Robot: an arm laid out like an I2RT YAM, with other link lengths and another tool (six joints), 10 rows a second.
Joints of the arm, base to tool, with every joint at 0 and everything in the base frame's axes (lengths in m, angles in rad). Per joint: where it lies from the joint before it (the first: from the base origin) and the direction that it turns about. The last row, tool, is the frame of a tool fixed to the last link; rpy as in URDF.
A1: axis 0 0 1 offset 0 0 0.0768
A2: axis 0 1 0 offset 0.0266 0.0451 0.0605
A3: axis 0 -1 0 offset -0.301 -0.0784 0
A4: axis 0 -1 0 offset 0.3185 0.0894 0.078
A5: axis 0 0 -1 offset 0.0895 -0.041 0.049
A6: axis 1 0 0 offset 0.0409 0 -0.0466
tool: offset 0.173 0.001 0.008 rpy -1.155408 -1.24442 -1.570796
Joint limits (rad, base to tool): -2.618..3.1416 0..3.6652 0..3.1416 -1.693..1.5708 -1.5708..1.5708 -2.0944..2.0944
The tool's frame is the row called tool.
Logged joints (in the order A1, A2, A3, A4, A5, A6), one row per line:
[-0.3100 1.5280 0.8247 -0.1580 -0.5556 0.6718]
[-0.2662 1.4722 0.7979 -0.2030 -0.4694 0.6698]
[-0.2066 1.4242 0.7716 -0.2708 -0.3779 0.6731]
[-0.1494 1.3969 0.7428 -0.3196 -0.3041 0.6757]
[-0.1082 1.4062 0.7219 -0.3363 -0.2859 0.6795]
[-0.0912 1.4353 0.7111 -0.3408 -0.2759 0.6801]
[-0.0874 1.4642 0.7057 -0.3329 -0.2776 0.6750]
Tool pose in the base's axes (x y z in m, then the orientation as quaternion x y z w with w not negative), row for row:
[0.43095 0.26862 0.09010 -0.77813 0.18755 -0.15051 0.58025]
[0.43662 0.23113 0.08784 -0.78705 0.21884 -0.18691 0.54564]
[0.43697 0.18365 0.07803 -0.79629 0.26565 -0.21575 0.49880]
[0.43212 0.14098 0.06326 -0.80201 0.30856 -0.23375 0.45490]
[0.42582 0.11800 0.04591 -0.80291 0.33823 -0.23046 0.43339]
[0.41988 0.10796 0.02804 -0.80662 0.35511 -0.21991 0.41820]
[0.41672 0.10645 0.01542 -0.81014 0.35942 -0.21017 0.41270]
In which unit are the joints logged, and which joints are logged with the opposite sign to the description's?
The joints are logged in radians. Opposite sign: A1.
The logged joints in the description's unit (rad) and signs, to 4 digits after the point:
[0.3100 1.5280 0.8247 -0.1580 -0.5556 0.6718]
[0.2662 1.4722 0.7979 -0.2030 -0.4694 0.6698]
[0.2066 1.4242 0.7716 -0.2708 -0.3779 0.6731]
[0.1494 1.3969 0.7428 -0.3196 -0.3041 0.6757]
[0.1082 1.4062 0.7219 -0.3363 -0.2859 0.6795]
[0.0912 1.4353 0.7111 -0.3408 -0.2759 0.6801]
[0.0874 1.4642 0.7057 -0.3329 -0.2776 0.6750]

